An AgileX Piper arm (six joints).
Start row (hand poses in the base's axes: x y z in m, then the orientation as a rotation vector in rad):
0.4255 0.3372 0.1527 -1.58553 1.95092 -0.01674
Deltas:
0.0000 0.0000 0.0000 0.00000 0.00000 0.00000
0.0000 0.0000 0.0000 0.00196 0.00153 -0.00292
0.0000 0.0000 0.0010 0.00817 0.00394 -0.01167
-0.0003 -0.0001 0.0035 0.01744 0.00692 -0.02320
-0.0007 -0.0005 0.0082 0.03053 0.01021 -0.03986
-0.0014 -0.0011 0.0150 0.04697 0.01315 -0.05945
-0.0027 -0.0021 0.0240 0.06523 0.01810 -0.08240
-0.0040 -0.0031 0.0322 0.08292 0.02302 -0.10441
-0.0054 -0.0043 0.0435 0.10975 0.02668 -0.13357
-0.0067 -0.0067 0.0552 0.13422 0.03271 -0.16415
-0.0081 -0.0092 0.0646 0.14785 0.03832 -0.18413
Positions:
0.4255 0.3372 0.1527 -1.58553 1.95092 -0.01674
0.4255 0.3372 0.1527 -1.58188 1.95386 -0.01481
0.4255 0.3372 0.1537 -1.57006 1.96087 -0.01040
0.4252 0.3371 0.1562 -1.55369 1.96956 -0.00370
0.4248 0.3367 0.1609 -1.52986 1.98124 0.00487
0.4241 0.3361 0.1677 -1.50079 1.99366 0.01519
0.4228 0.3351 0.1767 -1.46765 2.00926 0.02746
0.4215 0.3341 0.1849 -1.43565 2.02391 0.03950
0.4201 0.3329 0.1962 -1.39013 2.03940 0.05636
0.4188 0.3305 0.2079 -1.34507 2.05777 0.07216
0.4174 0.3280 0.2173 -1.31738 2.07146 0.08153

